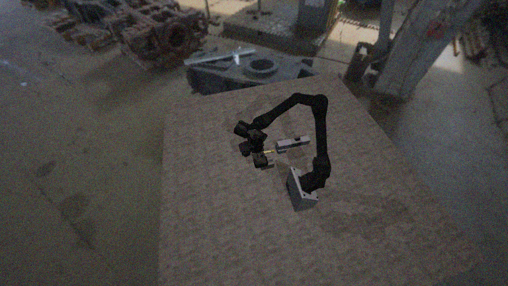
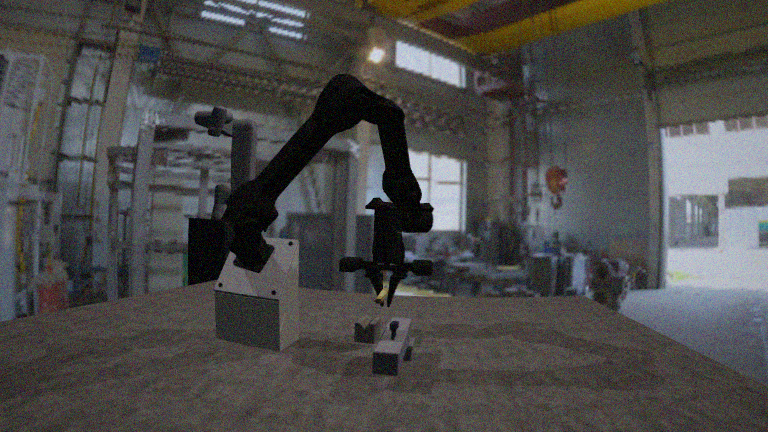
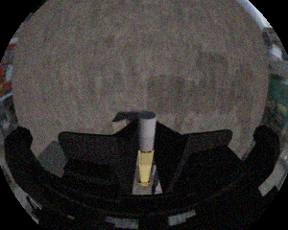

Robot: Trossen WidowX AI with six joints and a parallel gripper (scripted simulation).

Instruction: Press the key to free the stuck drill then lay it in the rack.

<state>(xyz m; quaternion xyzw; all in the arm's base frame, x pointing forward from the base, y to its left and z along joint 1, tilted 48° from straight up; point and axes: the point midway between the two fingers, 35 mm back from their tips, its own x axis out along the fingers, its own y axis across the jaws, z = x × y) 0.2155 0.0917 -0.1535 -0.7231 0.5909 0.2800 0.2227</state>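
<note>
The drill lies 4 cm to the right of my gripper tip, 3 cm above it and 1 cm ahead of it. Also, from my gripper tip: dark key: 23 cm to the right, 8 cm ahead, 1 cm below; grey holder block: 20 cm to the right, 8 cm ahead, 2 cm below; grey rack: 5 cm to the right, 4 cm below, 2 cm behind.
</note>
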